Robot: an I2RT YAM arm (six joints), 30 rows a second.
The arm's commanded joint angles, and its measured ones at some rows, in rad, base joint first. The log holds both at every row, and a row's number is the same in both.
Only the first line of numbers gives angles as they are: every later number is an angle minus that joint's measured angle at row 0.
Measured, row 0: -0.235, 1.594, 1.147, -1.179, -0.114, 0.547
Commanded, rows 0 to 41: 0.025, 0.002, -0.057, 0.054, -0.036, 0.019; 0.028, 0.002, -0.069, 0.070, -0.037, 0.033; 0.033, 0.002, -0.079, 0.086, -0.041, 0.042; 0.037, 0.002, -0.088, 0.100, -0.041, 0.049; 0.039, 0.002, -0.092, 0.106, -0.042, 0.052; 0.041, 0.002, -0.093, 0.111, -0.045, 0.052; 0.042, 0.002, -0.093, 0.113, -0.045, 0.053; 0.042, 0.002, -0.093, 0.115, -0.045, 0.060; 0.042, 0.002, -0.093, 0.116, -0.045, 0.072; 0.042, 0.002, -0.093, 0.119, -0.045, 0.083; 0.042, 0.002, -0.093, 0.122, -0.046, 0.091; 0.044, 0.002, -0.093, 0.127, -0.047, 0.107; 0.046, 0.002, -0.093, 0.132, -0.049, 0.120; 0.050, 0.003, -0.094, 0.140, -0.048, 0.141; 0.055, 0.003, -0.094, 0.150, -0.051, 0.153; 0.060, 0.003, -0.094, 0.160, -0.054, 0.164; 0.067, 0.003, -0.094, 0.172, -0.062, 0.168; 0.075, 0.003, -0.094, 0.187, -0.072, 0.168; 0.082, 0.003, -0.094, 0.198, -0.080, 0.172; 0.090, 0.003, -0.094, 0.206, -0.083, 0.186; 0.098, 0.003, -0.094, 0.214, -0.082, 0.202; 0.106, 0.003, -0.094, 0.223, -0.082, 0.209; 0.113, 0.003, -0.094, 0.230, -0.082, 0.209; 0.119, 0.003, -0.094, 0.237, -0.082, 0.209; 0.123, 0.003, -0.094, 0.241, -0.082, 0.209; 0.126, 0.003, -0.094, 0.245, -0.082, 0.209; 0.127, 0.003, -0.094, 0.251, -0.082, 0.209; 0.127, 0.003, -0.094, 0.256, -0.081, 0.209; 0.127, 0.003, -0.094, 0.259, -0.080, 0.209; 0.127, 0.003, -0.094, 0.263, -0.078, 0.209; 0.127, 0.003, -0.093, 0.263, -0.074, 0.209; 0.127, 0.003, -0.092, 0.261, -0.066, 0.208; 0.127, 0.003, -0.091, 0.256, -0.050, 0.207; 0.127, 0.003, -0.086, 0.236, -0.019, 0.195; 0.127, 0.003, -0.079, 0.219, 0.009, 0.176; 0.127, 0.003, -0.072, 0.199, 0.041, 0.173; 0.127, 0.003, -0.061, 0.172, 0.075, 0.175; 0.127, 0.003, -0.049, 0.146, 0.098, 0.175; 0.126, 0.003, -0.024, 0.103, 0.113, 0.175; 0.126, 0.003, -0.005, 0.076, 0.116, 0.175; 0.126, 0.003, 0.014, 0.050, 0.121, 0.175; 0.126, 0.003, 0.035, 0.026, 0.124, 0.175
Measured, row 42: 0.125, 0.004, -0.055, 0.065, 0.057, 0.182
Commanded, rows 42 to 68: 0.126, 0.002, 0.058, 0.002, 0.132, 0.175; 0.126, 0.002, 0.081, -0.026, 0.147, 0.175; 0.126, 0.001, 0.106, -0.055, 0.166, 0.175; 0.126, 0.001, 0.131, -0.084, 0.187, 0.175; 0.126, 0.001, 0.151, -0.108, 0.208, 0.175; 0.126, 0.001, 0.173, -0.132, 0.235, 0.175; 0.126, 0.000, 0.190, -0.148, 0.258, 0.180; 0.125, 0.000, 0.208, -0.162, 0.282, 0.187; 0.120, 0.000, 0.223, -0.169, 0.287, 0.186; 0.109, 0.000, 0.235, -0.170, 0.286, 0.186; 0.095, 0.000, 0.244, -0.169, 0.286, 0.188; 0.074, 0.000, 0.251, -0.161, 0.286, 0.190; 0.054, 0.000, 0.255, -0.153, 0.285, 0.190; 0.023, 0.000, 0.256, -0.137, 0.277, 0.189; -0.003, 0.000, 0.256, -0.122, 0.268, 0.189; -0.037, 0.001, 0.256, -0.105, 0.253, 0.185; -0.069, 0.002, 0.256, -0.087, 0.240, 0.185; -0.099, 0.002, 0.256, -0.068, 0.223, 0.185; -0.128, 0.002, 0.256, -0.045, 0.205, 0.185; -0.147, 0.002, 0.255, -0.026, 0.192, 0.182; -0.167, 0.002, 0.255, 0.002, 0.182, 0.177; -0.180, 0.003, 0.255, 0.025, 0.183, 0.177; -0.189, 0.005, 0.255, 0.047, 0.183, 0.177; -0.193, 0.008, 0.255, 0.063, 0.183, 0.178; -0.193, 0.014, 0.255, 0.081, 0.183, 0.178; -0.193, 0.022, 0.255, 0.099, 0.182, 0.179; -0.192, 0.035, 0.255, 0.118, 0.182, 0.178
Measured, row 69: -0.195, 0.005, 0.228, 0.083, 0.197, 0.176
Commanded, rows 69 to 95: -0.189, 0.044, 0.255, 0.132, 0.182, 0.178; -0.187, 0.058, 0.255, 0.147, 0.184, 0.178; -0.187, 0.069, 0.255, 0.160, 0.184, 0.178; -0.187, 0.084, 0.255, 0.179, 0.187, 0.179; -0.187, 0.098, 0.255, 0.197, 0.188, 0.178; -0.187, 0.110, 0.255, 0.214, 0.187, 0.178; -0.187, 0.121, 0.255, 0.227, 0.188, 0.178; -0.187, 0.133, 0.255, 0.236, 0.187, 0.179; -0.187, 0.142, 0.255, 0.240, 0.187, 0.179; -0.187, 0.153, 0.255, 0.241, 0.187, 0.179; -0.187, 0.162, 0.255, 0.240, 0.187, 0.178; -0.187, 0.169, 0.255, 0.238, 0.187, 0.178; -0.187, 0.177, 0.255, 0.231, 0.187, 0.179; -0.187, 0.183, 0.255, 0.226, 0.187, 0.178; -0.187, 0.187, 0.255, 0.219, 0.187, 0.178; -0.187, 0.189, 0.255, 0.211, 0.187, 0.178; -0.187, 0.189, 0.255, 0.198, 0.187, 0.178; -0.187, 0.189, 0.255, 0.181, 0.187, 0.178; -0.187, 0.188, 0.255, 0.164, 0.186, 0.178; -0.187, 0.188, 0.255, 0.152, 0.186, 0.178; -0.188, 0.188, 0.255, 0.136, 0.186, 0.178; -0.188, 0.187, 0.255, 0.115, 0.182, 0.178; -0.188, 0.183, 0.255, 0.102, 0.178, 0.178; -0.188, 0.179, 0.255, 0.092, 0.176, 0.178; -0.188, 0.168, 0.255, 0.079, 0.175, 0.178; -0.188, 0.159, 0.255, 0.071, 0.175, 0.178; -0.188, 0.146, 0.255, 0.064, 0.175, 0.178
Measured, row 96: -0.190, 0.185, 0.231, 0.075, 0.180, 0.181
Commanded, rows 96 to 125: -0.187, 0.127, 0.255, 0.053, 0.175, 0.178; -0.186, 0.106, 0.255, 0.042, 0.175, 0.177; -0.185, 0.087, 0.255, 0.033, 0.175, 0.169; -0.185, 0.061, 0.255, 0.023, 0.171, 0.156; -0.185, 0.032, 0.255, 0.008, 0.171, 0.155; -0.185, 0.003, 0.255, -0.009, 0.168, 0.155; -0.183, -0.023, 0.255, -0.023, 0.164, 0.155; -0.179, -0.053, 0.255, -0.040, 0.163, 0.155; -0.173, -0.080, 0.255, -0.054, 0.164, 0.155; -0.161, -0.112, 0.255, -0.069, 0.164, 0.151; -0.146, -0.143, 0.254, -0.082, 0.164, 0.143; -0.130, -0.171, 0.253, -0.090, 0.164, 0.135; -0.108, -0.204, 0.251, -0.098, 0.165, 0.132; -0.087, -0.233, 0.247, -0.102, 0.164, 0.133; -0.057, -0.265, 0.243, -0.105, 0.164, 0.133; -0.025, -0.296, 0.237, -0.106, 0.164, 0.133; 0.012, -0.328, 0.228, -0.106, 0.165, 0.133; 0.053, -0.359, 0.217, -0.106, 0.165, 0.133; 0.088, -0.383, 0.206, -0.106, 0.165, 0.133; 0.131, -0.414, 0.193, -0.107, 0.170, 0.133; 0.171, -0.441, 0.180, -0.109, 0.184, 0.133; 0.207, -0.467, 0.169, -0.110, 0.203, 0.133; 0.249, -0.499, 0.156, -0.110, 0.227, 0.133; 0.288, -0.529, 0.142, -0.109, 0.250, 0.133; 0.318, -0.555, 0.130, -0.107, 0.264, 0.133; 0.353, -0.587, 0.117, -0.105, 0.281, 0.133; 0.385, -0.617, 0.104, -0.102, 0.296, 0.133; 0.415, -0.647, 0.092, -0.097, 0.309, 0.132; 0.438, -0.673, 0.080, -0.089, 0.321, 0.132; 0.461, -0.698, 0.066, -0.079, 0.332, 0.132
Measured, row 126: 0.406, -0.628, 0.097, -0.099, 0.254, 0.138
